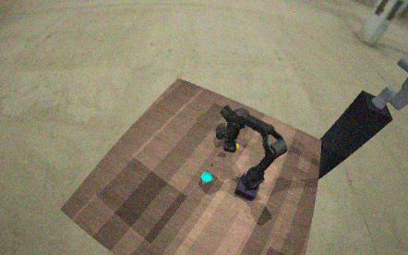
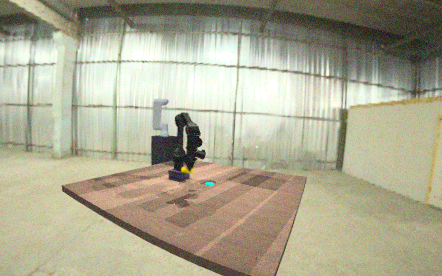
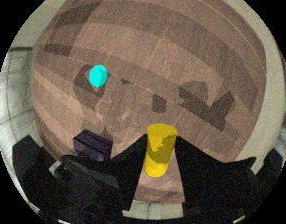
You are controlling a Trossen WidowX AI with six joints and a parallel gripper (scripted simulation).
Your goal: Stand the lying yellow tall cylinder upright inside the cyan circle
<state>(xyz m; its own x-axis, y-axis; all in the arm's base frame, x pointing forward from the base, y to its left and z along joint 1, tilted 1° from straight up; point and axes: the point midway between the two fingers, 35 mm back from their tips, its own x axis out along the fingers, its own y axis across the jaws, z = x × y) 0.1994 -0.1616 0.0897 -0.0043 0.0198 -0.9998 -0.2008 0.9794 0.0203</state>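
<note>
My gripper tip is 18 cm to the right of the cyan circle, 13 cm above it and 5 cm short of it. Also, from my gripper tip: yellow tall cylinder 2 cm behind.
</note>
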